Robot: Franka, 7 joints.
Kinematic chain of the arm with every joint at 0, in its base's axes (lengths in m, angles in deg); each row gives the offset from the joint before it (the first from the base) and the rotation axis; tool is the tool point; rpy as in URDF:
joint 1: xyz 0 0 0.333 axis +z
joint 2: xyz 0 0 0 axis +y
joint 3: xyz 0 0 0.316 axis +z
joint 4: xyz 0.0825 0 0 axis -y
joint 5: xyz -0.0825 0 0.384 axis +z
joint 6: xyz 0 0 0 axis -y
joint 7: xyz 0.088 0 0 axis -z
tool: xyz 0 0 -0.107 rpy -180 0 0
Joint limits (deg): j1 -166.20..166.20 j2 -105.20..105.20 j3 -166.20..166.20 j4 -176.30..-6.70 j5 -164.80..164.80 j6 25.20..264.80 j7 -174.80..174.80
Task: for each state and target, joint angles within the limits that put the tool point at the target. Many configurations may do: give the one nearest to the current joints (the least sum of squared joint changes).
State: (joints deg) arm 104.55 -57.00 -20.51 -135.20 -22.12 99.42 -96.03
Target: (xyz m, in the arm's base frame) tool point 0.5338 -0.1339 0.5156
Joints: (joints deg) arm 88.23 -72.95 -70.92 -109.00 -31.33 103.62 -96.03
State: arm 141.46 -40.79 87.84 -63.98 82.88 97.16 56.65
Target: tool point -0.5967 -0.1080 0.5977
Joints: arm 87.21 -32.72 80.06 -99.97 79.18 107.35 56.65
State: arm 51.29 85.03 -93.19 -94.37 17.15 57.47 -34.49
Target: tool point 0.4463 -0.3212 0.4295
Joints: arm 29.51 79.43 -100.16 -93.59 15.80 66.48 -34.49
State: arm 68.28 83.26 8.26 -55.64 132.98 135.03 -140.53
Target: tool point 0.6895 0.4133 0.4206
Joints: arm 39.91 45.87 -13.48 -61.55 132.99 144.94 -140.53
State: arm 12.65 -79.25 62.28 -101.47 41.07 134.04 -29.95
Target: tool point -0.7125 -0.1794 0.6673
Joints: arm 46.72 -89.69 50.74 -64.57 40.72 144.28 -29.95
